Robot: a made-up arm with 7 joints.
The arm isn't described. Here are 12 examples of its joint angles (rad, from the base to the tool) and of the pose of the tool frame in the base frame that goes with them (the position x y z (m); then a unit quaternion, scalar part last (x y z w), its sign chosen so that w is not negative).
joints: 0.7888 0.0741 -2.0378 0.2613 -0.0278 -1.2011 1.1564
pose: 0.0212 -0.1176 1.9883 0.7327 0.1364 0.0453 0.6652
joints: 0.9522 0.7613 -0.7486 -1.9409 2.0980 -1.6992 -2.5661
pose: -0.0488 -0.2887 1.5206 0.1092 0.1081 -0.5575 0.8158
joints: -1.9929 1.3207 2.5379 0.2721 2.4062 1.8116 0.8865
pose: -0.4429 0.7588 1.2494 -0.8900 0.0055 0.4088 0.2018
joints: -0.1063 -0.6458 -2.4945 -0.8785 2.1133 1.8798 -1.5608
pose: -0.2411 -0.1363 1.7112 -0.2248 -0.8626 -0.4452 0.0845
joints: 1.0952 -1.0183 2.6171 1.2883 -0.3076 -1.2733 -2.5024
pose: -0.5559 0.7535 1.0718 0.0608 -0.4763 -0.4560 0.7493
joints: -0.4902 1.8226 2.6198 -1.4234 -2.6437 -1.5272 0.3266
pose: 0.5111 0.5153 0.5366 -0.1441 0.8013 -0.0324 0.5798
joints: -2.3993 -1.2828 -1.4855 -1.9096 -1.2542 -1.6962 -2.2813
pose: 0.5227 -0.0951 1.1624 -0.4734 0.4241 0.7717 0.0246
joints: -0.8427 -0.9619 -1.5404 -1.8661 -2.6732 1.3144 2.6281
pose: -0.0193 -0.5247 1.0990 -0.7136 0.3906 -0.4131 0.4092
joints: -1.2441 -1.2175 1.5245 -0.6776 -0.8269 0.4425 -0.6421
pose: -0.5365 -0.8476 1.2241 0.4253 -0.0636 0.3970 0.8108
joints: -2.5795 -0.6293 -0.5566 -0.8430 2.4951 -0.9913 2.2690
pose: 0.7459 -0.3038 1.5395 0.2994 0.2529 -0.8985 0.1976
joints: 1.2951 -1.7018 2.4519 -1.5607 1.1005 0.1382 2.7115
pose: 0.0989 0.6913 1.0878 -0.0367 -0.2040 -0.8552 0.4750
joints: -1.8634 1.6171 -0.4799 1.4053 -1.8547 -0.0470 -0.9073
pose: -0.3315 0.6631 0.4529 -0.2306 -0.7673 0.2897 0.5236
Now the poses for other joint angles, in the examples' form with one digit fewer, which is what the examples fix.
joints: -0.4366 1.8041 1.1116 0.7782 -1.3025 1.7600 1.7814
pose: 0.804 0.124 0.581 0.788 -0.602 0.111 0.066
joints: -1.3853 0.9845 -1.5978 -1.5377 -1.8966 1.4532 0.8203
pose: 0.423 0.329 1.302 0.212 0.039 0.851 0.478
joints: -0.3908 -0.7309 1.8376 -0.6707 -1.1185 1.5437 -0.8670
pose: -0.557 -0.123 1.671 0.477 0.514 -0.064 0.711
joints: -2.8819 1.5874 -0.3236 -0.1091 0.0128 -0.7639 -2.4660
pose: -1.004 0.382 1.047 0.367 -0.303 -0.338 0.812
